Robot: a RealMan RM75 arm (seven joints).
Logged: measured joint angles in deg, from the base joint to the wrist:
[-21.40, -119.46, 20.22, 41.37, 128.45, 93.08, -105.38]
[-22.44, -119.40, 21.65, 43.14, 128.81, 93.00, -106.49]
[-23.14, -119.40, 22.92, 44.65, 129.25, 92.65, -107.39]
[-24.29, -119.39, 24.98, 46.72, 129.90, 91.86, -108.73]
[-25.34, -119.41, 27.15, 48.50, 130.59, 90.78, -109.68]
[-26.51, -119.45, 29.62, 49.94, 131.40, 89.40, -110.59]
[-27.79, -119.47, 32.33, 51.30, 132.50, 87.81, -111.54]
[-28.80, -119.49, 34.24, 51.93, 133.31, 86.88, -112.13]
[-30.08, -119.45, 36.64, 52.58, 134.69, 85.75, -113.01]
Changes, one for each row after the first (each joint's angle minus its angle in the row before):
[-1.04, 0.06, 1.43, 1.77, 0.36, -0.08, -1.11]
[-0.70, 0.00, 1.27, 1.51, 0.44, -0.35, -0.90]
[-1.15, 0.01, 2.06, 2.07, 0.65, -0.79, -1.34]
[-1.05, -0.02, 2.17, 1.78, 0.69, -1.08, -0.95]
[-1.17, -0.04, 2.47, 1.44, 0.81, -1.38, -0.91]
[-1.28, -0.02, 2.71, 1.36, 1.10, -1.59, -0.95]
[-1.01, -0.02, 1.91, 0.63, 0.81, -0.93, -0.59]
[-1.28, 0.04, 2.40, 0.65, 1.38, -1.13, -0.88]

